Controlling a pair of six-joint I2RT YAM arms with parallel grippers.
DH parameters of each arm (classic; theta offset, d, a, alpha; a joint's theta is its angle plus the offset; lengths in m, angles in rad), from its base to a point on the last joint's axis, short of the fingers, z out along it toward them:
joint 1: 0 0.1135 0.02 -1.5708
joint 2: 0 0 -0.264 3.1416
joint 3: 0.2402 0 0.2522 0
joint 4: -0.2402 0 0.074 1.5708
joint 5: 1.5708 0 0 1.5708
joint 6: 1.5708 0.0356 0 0
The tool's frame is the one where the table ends.
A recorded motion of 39 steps. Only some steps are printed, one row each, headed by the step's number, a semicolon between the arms.
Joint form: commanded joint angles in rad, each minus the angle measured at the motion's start. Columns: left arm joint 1, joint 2, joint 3, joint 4, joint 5, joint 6; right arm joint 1, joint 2, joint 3, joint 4, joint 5, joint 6.
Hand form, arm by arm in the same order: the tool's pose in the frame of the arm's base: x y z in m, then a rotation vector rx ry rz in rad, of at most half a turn. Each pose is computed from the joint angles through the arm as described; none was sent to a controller.
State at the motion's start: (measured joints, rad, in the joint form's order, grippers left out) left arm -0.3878 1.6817 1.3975 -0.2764 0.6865 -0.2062; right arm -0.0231 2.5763 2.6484 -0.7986 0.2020 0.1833
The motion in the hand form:
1: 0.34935 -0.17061 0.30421 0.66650 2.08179 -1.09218; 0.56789 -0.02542 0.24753 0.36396 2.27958 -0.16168
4: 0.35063 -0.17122 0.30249 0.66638 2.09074 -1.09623; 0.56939 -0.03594 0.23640 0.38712 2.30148 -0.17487
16: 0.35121 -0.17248 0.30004 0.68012 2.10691 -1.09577; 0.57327 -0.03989 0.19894 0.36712 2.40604 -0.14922
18: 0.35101 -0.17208 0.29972 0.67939 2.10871 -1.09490; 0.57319 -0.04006 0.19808 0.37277 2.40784 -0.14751
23: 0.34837 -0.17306 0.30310 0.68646 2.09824 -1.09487; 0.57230 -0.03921 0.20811 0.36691 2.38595 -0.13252
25: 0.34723 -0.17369 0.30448 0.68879 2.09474 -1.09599; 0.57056 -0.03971 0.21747 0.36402 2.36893 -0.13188
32: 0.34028 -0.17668 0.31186 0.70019 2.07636 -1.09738; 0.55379 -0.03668 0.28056 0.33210 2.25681 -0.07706
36: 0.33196 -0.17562 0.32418 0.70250 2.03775 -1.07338; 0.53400 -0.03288 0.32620 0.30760 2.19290 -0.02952
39: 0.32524 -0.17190 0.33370 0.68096 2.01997 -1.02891; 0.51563 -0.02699 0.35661 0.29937 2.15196 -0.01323
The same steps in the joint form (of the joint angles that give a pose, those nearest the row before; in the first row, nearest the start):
1: -0.0065 0.0104 -0.0097 0.0019 0.0279 0.0331; -0.0086 0.0419 0.0377 -0.0220 0.0082 0.0103
4: -0.0065 0.0182 -0.0048 -0.0046 0.0306 0.0332; -0.0269 0.0616 0.0381 -0.0280 0.0084 0.0116
16: -0.0087 0.0278 0.0043 -0.0284 0.0336 0.0479; -0.0360 0.1254 0.0399 -0.0620 -0.0346 -0.0006
18: -0.0079 0.0269 0.0027 -0.0296 0.0332 0.0486; -0.0364 0.1256 0.0376 -0.0623 -0.0348 0.0038
23: -0.0130 0.0167 0.0014 -0.0289 0.0320 0.0489; -0.0355 0.1091 0.0392 -0.0567 -0.0440 0.0039
25: -0.0157 0.0128 0.0013 -0.0289 0.0315 0.0477; -0.0366 0.0907 0.0361 -0.0544 -0.0440 0.0010
32: -0.0304 -0.0113 -0.0027 -0.0289 0.0250 0.0426; -0.0352 -0.0506 -0.0138 -0.0260 -0.0798 -0.0052
36: -0.0385 -0.0518 -0.0107 -0.0199 0.0026 0.0425; -0.0325 -0.1590 -0.0476 -0.0313 -0.1138 -0.0042
39: -0.0400 -0.0887 -0.0192 -0.0208 -0.0390 0.0409; -0.0233 -0.2516 -0.1000 -0.0295 -0.1169 0.0020

